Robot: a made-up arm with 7 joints.
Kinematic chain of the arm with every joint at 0, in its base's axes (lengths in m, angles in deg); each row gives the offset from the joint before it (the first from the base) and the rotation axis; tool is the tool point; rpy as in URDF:
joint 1: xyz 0 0 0.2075 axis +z
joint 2: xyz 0 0 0 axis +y
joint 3: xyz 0 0 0.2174 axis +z
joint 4: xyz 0.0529 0 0 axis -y
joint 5: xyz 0.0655 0 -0.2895 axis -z
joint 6: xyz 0 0 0 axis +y
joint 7: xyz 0.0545 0 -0.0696 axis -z
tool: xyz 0 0 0 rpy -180 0 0
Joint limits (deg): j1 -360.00..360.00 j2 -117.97..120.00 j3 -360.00..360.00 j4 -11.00..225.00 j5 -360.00..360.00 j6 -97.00..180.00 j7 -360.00..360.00
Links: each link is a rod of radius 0.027 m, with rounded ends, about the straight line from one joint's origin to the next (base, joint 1, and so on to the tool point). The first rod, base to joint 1, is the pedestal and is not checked.
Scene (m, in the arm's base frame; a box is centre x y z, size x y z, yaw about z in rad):
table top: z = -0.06
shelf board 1: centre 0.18 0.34 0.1 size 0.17 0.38 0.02 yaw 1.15
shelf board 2: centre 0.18 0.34 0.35 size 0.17 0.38 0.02 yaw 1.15
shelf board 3: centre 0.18 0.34 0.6 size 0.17 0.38 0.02 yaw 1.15
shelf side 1: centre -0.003 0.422 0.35 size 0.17 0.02 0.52 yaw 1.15
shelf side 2: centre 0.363 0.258 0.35 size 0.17 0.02 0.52 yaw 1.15
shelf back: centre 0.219 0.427 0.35 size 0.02 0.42 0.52 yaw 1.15
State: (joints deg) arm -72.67 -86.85 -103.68 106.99 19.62 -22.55 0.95
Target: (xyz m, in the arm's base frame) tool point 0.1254 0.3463 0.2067
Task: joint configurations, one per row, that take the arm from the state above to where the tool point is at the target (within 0.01 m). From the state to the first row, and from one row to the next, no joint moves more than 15 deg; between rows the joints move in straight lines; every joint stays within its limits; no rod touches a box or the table.
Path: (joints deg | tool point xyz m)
1: -77.40 -74.84 -106.82 95.40 18.99 -32.52 -4.17 | -0.4154 0.3286 0.1851
2: -82.13 -62.83 -109.96 83.80 18.35 -42.50 -9.30 | -0.3862 0.3151 0.2234
3: -86.86 -50.82 -113.09 72.21 17.72 -52.47 -14.42 | -0.3500 0.3001 0.2464
4: -91.59 -38.81 -116.23 60.61 17.09 -62.45 -19.54 | -0.3074 0.2852 0.2581
5: -96.32 -26.80 -119.37 49.02 16.45 -72.42 -24.66 | -0.2594 0.2695 0.2628
6: -106.56 -18.42 -127.21 35.98 30.01 -78.60 -16.13 | -0.1449 0.2896 0.2278
7: -116.80 -10.04 -135.05 22.94 43.57 -84.77 -7.59 | -0.0296 0.2636 0.2103
8: -127.03 -1.67 -142.89 9.91 57.13 -90.95 0.95 | 0.0575 0.1945 0.2067
9: -128.27 -9.22 -144.21 23.22 53.75 -83.43 0.95 | 0.0733 0.2494 0.2060
10: -129.51 -16.77 -145.53 36.52 50.37 -75.92 0.95 | 0.0958 0.3005 0.2062
11: -130.75 -24.32 -146.85 49.83 46.99 -68.40 0.95 | 0.1254 0.3463 0.2067

